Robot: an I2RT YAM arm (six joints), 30 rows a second.
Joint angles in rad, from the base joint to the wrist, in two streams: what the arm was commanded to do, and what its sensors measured. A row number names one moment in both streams.
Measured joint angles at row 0:
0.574, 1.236, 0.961, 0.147, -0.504, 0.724
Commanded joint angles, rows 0 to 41:
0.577, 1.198, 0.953, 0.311, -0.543, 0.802
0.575, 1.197, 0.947, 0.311, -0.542, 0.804
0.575, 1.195, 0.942, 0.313, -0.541, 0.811
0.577, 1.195, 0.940, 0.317, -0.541, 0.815
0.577, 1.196, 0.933, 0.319, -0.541, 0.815
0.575, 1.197, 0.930, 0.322, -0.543, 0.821
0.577, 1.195, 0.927, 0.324, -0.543, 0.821
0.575, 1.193, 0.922, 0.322, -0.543, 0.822
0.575, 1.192, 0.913, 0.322, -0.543, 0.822
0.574, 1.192, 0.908, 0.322, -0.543, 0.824
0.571, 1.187, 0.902, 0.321, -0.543, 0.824
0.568, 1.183, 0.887, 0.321, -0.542, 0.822
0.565, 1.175, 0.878, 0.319, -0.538, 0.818
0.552, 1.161, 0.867, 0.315, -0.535, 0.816
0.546, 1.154, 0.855, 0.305, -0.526, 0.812
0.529, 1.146, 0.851, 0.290, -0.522, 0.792
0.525, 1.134, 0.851, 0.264, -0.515, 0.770
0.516, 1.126, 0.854, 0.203, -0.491, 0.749
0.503, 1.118, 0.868, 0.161, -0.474, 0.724
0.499, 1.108, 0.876, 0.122, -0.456, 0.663
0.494, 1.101, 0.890, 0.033, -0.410, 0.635
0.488, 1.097, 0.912, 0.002, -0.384, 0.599
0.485, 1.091, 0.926, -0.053, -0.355, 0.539
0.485, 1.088, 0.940, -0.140, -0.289, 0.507
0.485, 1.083, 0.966, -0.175, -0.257, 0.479
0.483, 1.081, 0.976, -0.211, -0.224, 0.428
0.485, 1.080, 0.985, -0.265, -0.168, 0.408
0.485, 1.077, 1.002, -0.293, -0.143, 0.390
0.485, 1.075, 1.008, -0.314, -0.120, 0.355
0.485, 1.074, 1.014, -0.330, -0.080, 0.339
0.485, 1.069, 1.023, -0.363, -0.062, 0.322
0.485, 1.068, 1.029, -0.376, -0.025, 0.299
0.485, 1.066, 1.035, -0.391, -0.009, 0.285
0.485, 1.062, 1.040, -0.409, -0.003, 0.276
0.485, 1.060, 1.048, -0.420, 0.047, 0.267
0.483, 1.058, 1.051, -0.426, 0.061, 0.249
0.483, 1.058, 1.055, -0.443, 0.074, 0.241
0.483, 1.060, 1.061, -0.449, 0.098, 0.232
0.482, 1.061, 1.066, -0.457, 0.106, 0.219
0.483, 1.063, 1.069, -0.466, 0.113, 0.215
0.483, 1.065, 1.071, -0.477, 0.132, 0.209
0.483, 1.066, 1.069, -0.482, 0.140, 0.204
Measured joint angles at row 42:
0.485, 1.083, 1.015, -0.433, 0.043, 0.268
